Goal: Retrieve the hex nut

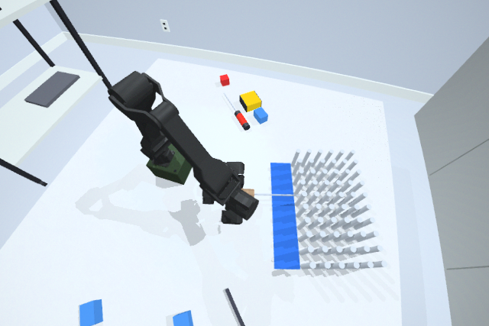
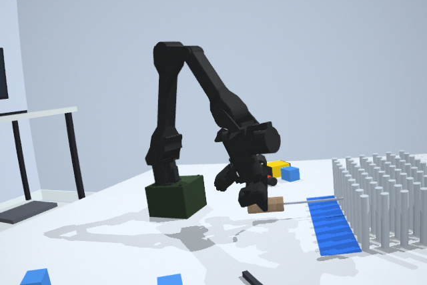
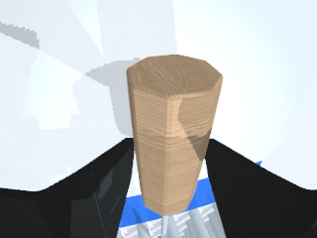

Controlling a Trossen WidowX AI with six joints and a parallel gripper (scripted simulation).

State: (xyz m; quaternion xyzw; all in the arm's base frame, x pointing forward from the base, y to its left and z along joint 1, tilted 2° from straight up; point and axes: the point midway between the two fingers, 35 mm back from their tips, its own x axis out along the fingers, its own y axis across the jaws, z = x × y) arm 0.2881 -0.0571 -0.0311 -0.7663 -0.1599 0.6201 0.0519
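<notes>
My gripper tip is 16 cm short of the blue taped strip, 4 cm above it and 1 cm to the left of it. Also, from my gripper tip: wooden-handled tool (10 cm ahead, 2 cm to the left); hex nut (31 cm ahead, 6 cm to the left, 3 cm below); yellow block (46 cm to the left, 7 cm behind, 2 cm below).
</notes>
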